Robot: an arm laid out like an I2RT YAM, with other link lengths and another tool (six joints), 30 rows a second.
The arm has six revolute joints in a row. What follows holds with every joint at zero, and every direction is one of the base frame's.
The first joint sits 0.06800 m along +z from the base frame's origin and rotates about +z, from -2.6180 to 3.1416 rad.
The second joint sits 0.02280 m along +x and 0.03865 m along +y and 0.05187 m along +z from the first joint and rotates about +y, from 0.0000 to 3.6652 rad.
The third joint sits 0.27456 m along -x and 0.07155 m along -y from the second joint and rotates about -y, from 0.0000 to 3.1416 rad.
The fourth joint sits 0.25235 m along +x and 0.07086 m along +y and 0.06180 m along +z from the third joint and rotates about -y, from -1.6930 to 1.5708 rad.
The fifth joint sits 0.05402 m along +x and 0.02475 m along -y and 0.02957 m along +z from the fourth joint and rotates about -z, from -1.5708 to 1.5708 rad.
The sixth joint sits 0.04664 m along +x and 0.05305 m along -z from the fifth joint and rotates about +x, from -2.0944 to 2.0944 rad.
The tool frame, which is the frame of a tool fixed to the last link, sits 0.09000 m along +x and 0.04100 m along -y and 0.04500 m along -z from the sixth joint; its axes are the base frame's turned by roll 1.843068, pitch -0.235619 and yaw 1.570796 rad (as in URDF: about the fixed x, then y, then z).
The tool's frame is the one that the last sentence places.
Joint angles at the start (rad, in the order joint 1, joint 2, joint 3, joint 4, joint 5, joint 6):
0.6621, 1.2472, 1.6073, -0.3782, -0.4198, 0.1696
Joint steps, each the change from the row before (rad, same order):
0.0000, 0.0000, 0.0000, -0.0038, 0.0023, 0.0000
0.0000, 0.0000, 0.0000, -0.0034, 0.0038, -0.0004
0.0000, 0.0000, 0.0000, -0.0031, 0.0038, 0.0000
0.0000, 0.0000, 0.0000, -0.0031, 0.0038, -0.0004
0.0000, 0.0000, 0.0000, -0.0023, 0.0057, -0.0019
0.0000, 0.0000, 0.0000, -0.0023, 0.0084, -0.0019
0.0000, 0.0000, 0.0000, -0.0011, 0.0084, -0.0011
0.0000, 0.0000, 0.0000, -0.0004, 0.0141, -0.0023
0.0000, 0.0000, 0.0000, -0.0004, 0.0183, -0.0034
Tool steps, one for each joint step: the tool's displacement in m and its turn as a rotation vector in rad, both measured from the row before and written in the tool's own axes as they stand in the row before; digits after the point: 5 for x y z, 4 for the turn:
-0.00047, -0.00066, -0.00016, 0.0023, -0.0029, 0.0024
-0.00065, -0.00050, -0.00023, 0.0014, -0.0043, 0.0022
-0.00063, -0.00046, -0.00022, 0.0011, -0.0041, 0.0024
-0.00064, -0.00044, -0.00023, 0.0011, -0.0042, 0.0020
-0.00089, -0.00012, -0.00033, -0.0003, -0.0061, 0.0007
-0.00123, -0.00001, -0.00045, -0.0013, -0.0085, 0.0013
-0.00115, 0.00019, -0.00042, -0.0023, -0.0080, 0.0015
-0.00187, 0.00062, -0.00070, -0.0051, -0.0132, 0.0015
-0.00244, 0.00084, -0.00092, -0.0067, -0.0173, 0.0014

